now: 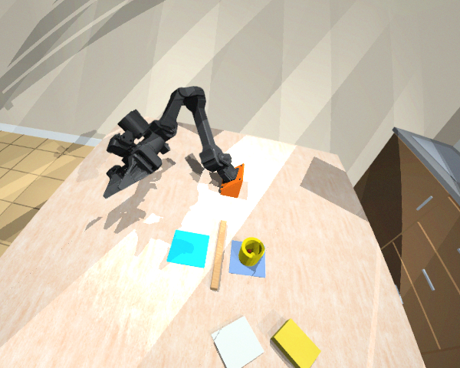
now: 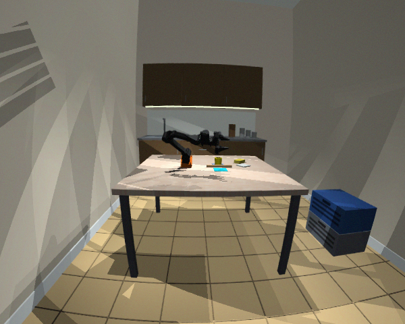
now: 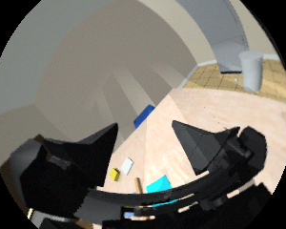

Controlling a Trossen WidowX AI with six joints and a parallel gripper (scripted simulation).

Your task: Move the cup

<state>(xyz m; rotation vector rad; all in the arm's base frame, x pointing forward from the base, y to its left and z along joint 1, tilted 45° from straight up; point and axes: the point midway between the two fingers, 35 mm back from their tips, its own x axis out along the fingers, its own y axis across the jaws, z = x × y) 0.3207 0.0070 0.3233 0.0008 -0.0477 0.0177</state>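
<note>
Now: the light blue pad 36 cm to the left of my gripper tip, 26 cm below it and 9 cm behind it. Round my gripper tip: white square (38 cm to the left, 25 cm below, 16 cm ahead); cyan pad (26 cm below, 17 cm to the left, 6 cm behind); wooden bar (26 cm to the left, 25 cm below, 7 cm behind).
</note>
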